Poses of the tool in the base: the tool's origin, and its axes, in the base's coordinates. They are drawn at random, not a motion.
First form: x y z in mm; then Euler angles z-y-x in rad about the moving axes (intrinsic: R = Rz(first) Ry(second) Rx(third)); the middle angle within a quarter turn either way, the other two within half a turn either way.
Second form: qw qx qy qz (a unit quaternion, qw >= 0); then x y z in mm. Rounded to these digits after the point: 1 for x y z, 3 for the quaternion.
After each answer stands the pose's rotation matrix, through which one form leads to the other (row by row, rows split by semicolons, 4 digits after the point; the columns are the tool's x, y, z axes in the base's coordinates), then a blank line. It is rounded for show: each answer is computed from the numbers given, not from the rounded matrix.
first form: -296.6, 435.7, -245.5, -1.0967, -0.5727, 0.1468
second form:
0.827, -0.087, -0.277, -0.481, -296.6, 435.7, -245.5
0.3837 0.8439 -0.3749; -0.7477 0.5221 0.4102; 0.5419 0.1229 0.8314

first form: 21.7, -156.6, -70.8, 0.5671, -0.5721, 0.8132
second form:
0.815, 0.437, -0.143, 0.354, 21.7, -156.6, -70.8
0.7092 -0.7009 0.0765; 0.4516 0.3683 -0.8126; 0.5414 0.6108 0.5778

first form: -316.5, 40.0, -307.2, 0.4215, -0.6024, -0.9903
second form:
0.851, -0.389, -0.350, 0.038, -316.5, 40.0, -307.2
0.7519 0.2080 -0.6257; 0.3371 0.6943 0.6359; 0.5666 -0.6890 0.4519

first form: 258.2, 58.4, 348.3, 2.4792, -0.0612, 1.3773
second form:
0.233, 0.229, 0.593, 0.736, 258.2, 58.4, 348.3
-0.7870 -0.0709 0.6128; 0.6139 -0.1885 0.7666; 0.0612 0.9795 0.1919

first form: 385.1, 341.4, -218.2, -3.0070, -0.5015, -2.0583
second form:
0.179, 0.183, -0.820, 0.513, 385.1, 341.4, -218.2
-0.8689 -0.4838 -0.1046; -0.1177 0.4072 -0.9057; 0.4807 -0.7747 -0.4107

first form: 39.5, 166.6, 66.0, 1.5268, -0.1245, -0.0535
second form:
0.722, 0.024, -0.063, 0.689, 39.5, 166.6, 66.0
0.0436 -0.9973 -0.0589; 0.9913 0.0506 -0.1215; 0.1242 -0.0531 0.9908

